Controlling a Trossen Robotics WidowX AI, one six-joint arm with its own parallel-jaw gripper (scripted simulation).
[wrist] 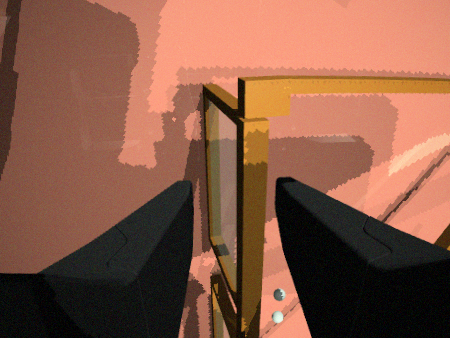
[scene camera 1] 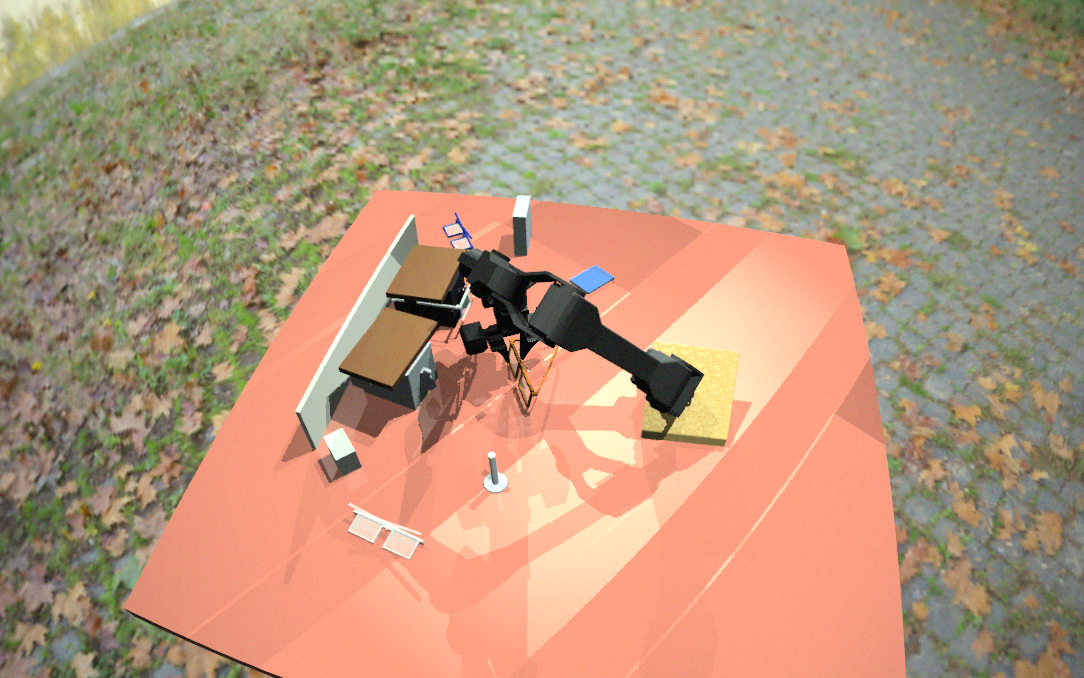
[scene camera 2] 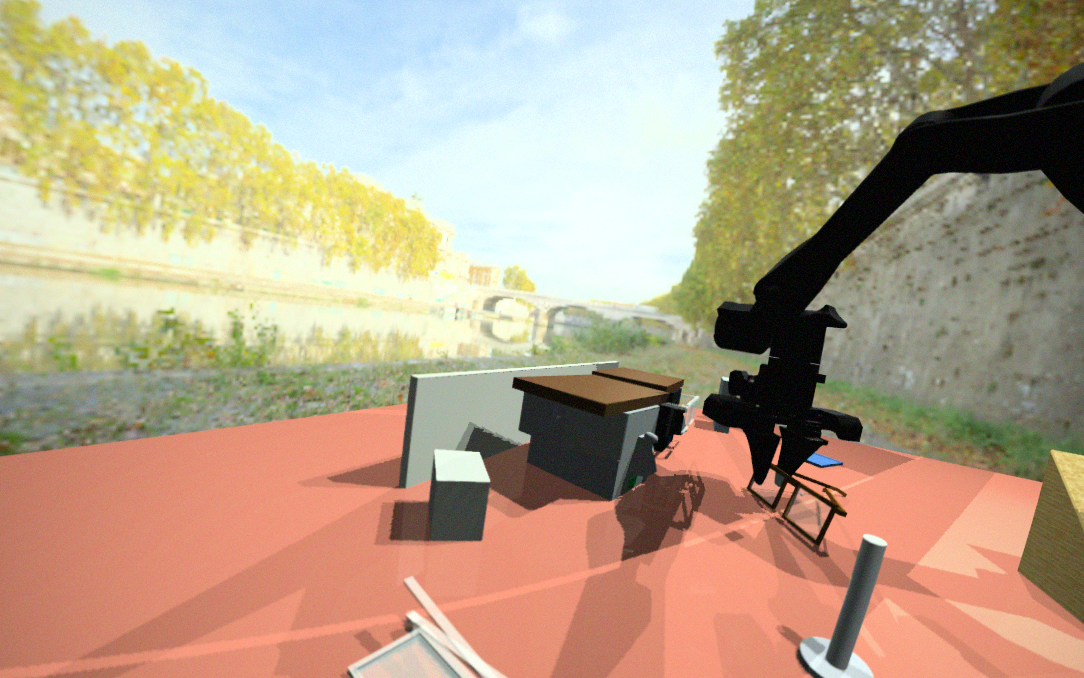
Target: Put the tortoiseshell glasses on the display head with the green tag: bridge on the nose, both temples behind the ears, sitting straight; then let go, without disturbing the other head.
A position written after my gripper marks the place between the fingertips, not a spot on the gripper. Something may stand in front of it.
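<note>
There's a white panel (scene camera 2: 479, 411) (scene camera 1: 323, 395) that I can see, along with a black head (scene camera 1: 429, 274) (scene camera 2: 665, 383). As for my gripper (scene camera 2: 767, 484) (scene camera 1: 514, 360) (wrist: 234, 193), that's visible to me too.
</note>
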